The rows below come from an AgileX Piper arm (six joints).
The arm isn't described. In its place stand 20 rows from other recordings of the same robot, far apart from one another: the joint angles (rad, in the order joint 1, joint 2, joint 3, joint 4, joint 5, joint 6), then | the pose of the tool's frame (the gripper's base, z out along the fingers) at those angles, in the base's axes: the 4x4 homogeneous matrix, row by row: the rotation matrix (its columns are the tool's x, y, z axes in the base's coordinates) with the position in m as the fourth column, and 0 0 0 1 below.
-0.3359 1.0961 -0.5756 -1.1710 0.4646 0.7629 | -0.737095, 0.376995, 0.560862, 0.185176; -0.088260, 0.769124, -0.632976, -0.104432; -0.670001, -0.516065, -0.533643, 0.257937; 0, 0, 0, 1
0.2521 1.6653 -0.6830 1.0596 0.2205 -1.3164 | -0.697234, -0.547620, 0.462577, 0.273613; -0.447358, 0.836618, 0.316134, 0.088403; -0.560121, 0.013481, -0.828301, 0.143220; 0, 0, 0, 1
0.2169 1.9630 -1.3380 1.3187 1.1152 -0.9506 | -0.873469, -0.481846, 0.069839, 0.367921; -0.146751, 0.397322, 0.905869, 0.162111; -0.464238, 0.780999, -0.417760, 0.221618; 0, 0, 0, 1
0.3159 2.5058 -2.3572 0.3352 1.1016 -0.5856 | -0.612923, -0.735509, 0.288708, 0.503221; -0.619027, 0.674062, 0.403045, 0.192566; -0.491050, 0.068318, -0.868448, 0.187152; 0, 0, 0, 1
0.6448 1.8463 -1.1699 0.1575 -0.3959 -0.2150 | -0.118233, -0.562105, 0.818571, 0.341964; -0.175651, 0.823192, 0.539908, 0.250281; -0.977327, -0.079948, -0.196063, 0.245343; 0, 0, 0, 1
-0.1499 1.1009 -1.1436 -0.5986 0.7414 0.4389 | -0.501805, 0.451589, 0.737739, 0.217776; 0.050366, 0.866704, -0.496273, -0.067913; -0.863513, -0.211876, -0.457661, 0.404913; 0, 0, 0, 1
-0.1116 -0.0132 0.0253 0.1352 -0.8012 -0.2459 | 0.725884, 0.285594, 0.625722, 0.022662; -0.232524, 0.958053, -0.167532, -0.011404; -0.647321, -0.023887, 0.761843, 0.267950; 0, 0, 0, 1
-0.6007 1.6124 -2.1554 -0.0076 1.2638 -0.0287 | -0.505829, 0.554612, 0.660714, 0.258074; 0.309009, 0.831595, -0.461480, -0.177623; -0.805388, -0.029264, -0.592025, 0.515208; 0, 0, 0, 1
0.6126 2.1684 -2.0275 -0.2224 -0.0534 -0.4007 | 0.339925, -0.475602, 0.811329, 0.435774; -0.474005, 0.658465, 0.584588, 0.307570; -0.812262, -0.583290, -0.001609, 0.343078; 0, 0, 0, 1
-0.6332 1.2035 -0.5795 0.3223 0.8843 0.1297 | -0.569805, 0.772019, 0.281618, 0.155703; 0.817385, 0.567833, 0.097198, -0.086634; -0.084873, 0.285574, -0.954591, 0.204227; 0, 0, 0, 1
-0.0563 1.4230 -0.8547 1.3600 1.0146 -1.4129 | -0.579450, -0.691147, 0.431919, 0.268011; -0.092998, 0.582566, 0.807446, 0.060588; -0.809685, 0.427707, -0.401843, 0.274896; 0, 0, 0, 1
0.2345 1.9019 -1.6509 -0.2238 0.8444 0.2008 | -0.822262, -0.099763, 0.560297, 0.419909; -0.144991, 0.988751, -0.036730, 0.084791; -0.550330, -0.111440, -0.827477, 0.283010; 0, 0, 0, 1
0.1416 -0.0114 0.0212 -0.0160 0.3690 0.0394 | -0.287798, -0.128648, 0.949011, 0.052181; -0.016305, 0.991451, 0.129456, 0.006908; -0.957552, 0.021783, -0.287436, 0.173546; 0, 0, 0, 1
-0.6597 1.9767 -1.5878 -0.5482 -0.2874 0.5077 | -0.053894, 0.488530, 0.870881, 0.389743; 0.014201, 0.872435, -0.488524, -0.285282; -0.998446, -0.013961, -0.053957, 0.308781; 0, 0, 0, 1
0.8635 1.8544 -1.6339 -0.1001 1.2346 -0.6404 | -0.033067, -0.978609, 0.203054, 0.257300; -0.994328, 0.052760, 0.092351, 0.287781; -0.101088, -0.198849, -0.974803, 0.283072; 0, 0, 0, 1
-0.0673 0.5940 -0.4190 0.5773 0.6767 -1.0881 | -0.394349, -0.528248, 0.751960, 0.107635; -0.519353, 0.803174, 0.291862, 0.023917; -0.758130, -0.275437, -0.591078, 0.259181; 0, 0, 0, 1
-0.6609 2.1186 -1.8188 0.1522 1.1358 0.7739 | -0.080352, 0.962186, 0.260271, 0.362976; 0.995473, 0.090762, -0.028207, -0.266382; -0.050764, 0.256827, -0.965123, 0.224721; 0, 0, 0, 1
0.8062 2.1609 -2.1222 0.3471 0.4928 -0.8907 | 0.212281, -0.834819, 0.507951, 0.349854; -0.562633, 0.320586, 0.762017, 0.385876; -0.798988, -0.447551, -0.401642, 0.333721; 0, 0, 0, 1
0.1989 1.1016 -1.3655 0.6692 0.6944 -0.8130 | -0.065448, -0.598945, 0.798111, 0.204615; -0.260100, 0.782416, 0.565838, 0.078095; -0.963361, -0.170556, -0.206993, 0.480393; 0, 0, 0, 1
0.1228 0.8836 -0.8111 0.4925 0.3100 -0.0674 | -0.337122, -0.137851, 0.931314, 0.185091; 0.351276, 0.899367, 0.260279, 0.036070; -0.873473, 0.414894, -0.254772, 0.368286; 0, 0, 0, 1
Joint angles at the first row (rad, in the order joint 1, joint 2, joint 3, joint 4, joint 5, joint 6):
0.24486, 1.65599, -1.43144, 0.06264, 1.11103, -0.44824
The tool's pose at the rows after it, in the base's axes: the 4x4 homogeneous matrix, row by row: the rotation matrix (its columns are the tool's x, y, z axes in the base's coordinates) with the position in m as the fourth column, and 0 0 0 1 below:
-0.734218, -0.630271, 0.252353, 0.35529; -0.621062, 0.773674, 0.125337, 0.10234; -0.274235, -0.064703, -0.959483, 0.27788; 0, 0, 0, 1
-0.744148, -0.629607, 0.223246, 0.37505; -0.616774, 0.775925, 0.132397, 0.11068; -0.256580, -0.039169, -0.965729, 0.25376; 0, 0, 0, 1
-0.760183, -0.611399, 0.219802, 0.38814; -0.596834, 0.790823, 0.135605, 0.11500; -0.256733, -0.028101, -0.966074, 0.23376; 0, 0, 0, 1
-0.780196, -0.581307, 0.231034, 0.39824; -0.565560, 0.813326, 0.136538, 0.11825; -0.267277, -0.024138, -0.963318, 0.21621; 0, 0, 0, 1
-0.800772, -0.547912, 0.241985, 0.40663; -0.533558, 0.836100, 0.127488, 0.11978; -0.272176, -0.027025, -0.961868, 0.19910; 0, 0, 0, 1
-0.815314, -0.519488, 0.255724, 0.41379; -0.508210, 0.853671, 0.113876, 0.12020; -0.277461, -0.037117, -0.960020, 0.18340; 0, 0, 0, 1
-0.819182, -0.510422, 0.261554, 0.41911; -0.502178, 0.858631, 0.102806, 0.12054; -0.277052, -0.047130, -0.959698, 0.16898; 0, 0, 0, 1
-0.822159, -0.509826, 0.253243, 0.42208; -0.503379, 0.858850, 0.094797, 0.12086; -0.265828, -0.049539, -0.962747, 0.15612; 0, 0, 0, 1
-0.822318, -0.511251, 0.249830, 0.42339; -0.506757, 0.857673, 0.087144, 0.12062; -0.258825, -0.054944, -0.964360, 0.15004; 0, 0, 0, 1
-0.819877, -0.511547, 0.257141, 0.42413; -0.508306, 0.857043, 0.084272, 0.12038; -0.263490, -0.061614, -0.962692, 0.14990; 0, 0, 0, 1
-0.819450, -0.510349, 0.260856, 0.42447; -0.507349, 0.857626, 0.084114, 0.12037; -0.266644, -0.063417, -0.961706, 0.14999; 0, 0, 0, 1
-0.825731, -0.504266, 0.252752, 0.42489; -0.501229, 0.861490, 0.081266, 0.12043; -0.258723, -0.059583, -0.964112, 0.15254; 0, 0, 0, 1
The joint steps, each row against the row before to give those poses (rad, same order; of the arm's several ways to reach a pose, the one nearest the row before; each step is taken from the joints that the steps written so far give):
0.02223, 0.11596, -0.05919, -0.00159, -0.01416, 0.00243
0.00410, 0.09629, -0.04319, 0.01622, -0.02587, 0.00178
0.00076, 0.06357, -0.01572, 0.00653, -0.04514, 0.01972
0.00156, 0.04908, -0.00487, 0.00000, -0.05566, 0.03570
0.00067, 0.04444, -0.00143, -0.01176, -0.05165, 0.04297
0.00000, 0.03942, -0.00001, -0.01913, -0.04967, 0.03942
0.00000, 0.03540, 0.00000, -0.01477, -0.03832, 0.01568
0.00000, 0.03048, 0.00001, -0.00683, -0.02000, 0.00382
0.00000, 0.01429, -0.00001, -0.00870, -0.00881, 0.00257
0.00000, 0.00069, 0.00002, -0.00649, -0.00725, 0.00222
0.00001, 0.00001, -0.00002, -0.00157, -0.00367, 0.00191
-0.00001, 0.00000, -0.01199, -0.00105, 0.02089, 0.00879

